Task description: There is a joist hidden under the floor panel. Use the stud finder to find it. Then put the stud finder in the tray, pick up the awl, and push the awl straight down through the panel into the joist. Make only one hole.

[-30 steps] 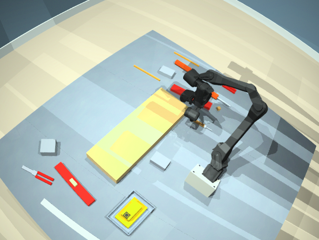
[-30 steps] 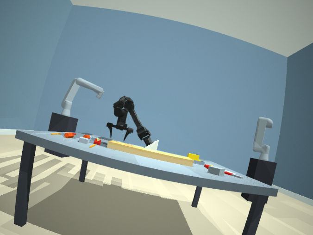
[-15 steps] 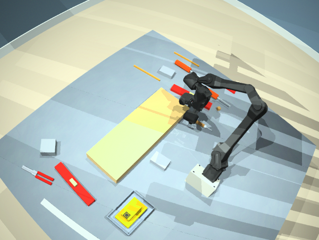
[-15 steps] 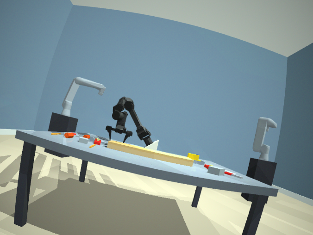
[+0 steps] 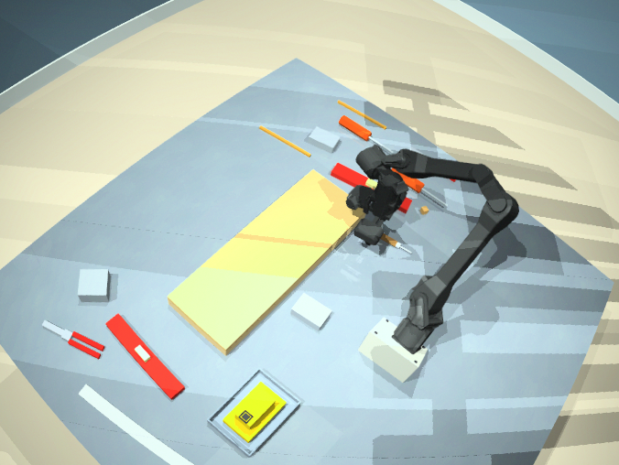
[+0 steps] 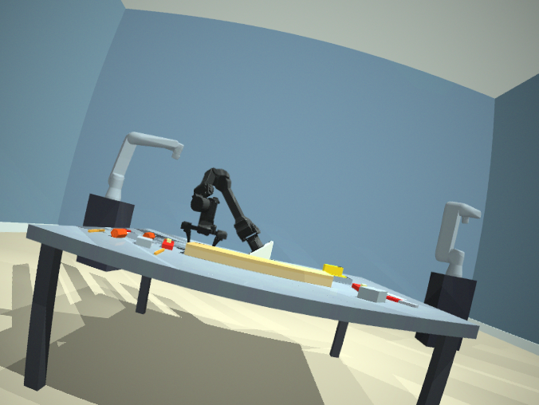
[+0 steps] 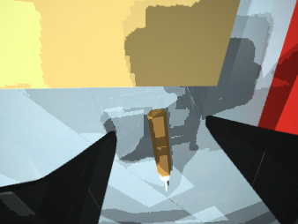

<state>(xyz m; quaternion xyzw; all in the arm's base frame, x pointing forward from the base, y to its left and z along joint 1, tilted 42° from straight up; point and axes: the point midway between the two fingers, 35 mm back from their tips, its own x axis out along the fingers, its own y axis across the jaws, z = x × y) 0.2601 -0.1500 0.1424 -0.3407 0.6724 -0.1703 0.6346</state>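
The awl lies 5 cm behind my gripper tip and 1 cm to the right of it. The rest, counted from my gripper tip: small wooden cube: 16 cm to the right, 4 cm behind; shallow grey tray: 55 cm to the left, 14 cm behind, 1 cm above; yellow stud finder: 56 cm to the left, 14 cm behind, 4 cm above.
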